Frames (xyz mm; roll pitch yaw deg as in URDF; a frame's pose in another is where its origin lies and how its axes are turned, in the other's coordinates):
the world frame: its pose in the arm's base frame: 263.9 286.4 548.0 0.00 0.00 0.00
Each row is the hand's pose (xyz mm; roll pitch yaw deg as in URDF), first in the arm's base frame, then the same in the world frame.
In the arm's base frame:
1: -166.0 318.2 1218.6 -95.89 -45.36 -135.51
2: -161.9 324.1 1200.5 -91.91 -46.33 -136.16
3: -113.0 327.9 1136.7 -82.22 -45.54 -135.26
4: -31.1 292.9 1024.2 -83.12 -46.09 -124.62
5: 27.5 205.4 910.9 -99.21 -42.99 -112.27
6: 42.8 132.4 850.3 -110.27 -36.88 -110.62
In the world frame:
1: -429.9 31.8 670.6 -95.89 -45.36 -135.51
2: -425.8 37.7 652.5 -91.91 -46.33 -136.16
3: -376.9 41.5 588.7 -82.22 -45.54 -135.26
4: -295.0 6.5 476.2 -83.12 -46.09 -124.62
5: -236.4 -81.0 362.9 -99.21 -42.99 -112.27
6: -221.1 -154.0 302.3 -110.27 -36.88 -110.62

